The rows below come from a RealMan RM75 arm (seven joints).
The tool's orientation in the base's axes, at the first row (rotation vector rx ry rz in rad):
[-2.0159 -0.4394 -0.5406]
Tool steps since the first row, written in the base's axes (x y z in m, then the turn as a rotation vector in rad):
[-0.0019 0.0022 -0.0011 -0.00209 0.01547 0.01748]
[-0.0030 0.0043 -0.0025 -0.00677 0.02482 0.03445]
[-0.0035 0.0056 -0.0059 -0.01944 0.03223 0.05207]
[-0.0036 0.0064 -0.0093 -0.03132 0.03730 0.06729]
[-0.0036 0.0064 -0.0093 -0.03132 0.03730 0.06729]
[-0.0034 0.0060 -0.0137 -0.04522 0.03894 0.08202]
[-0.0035 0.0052 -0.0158 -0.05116 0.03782 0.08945]
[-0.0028 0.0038 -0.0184 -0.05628 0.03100 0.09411]
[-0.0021 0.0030 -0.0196 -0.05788 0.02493 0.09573]
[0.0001 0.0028 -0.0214 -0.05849 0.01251 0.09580]
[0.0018 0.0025 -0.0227 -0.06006 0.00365 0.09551]
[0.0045 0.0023 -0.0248 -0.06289 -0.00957 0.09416]
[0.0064 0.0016 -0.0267 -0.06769 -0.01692 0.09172]
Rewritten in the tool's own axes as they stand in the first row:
[-0.0020 -0.0012 0.0020 0.00902 -0.02089 0.00561]
[-0.0035 -0.0018 0.0043 0.01508 -0.03988 0.00556]
[-0.0057 -0.0002 0.0068 0.01465 -0.06253 0.00198]
[-0.0075 0.0019 0.0090 0.01338 -0.08195 -0.00246]
[-0.0075 0.0019 0.0090 0.01338 -0.08195 -0.00246]
[-0.0098 0.0053 0.0106 0.00986 -0.10044 -0.01010]
[-0.0110 0.0071 0.0108 0.00883 -0.10831 -0.01546]
[-0.0120 0.0100 0.0108 0.00649 -0.11110 -0.02447]
[-0.0121 0.0116 0.0107 0.00552 -0.11025 -0.03082]
[-0.0113 0.0141 0.0118 0.00401 -0.10480 -0.04190]
[-0.0106 0.0161 0.0124 0.00179 -0.10125 -0.04987]
[-0.0095 0.0191 0.0137 -0.00242 -0.09555 -0.06146]
[-0.0090 0.0218 0.0142 -0.00837 -0.09282 -0.06779]

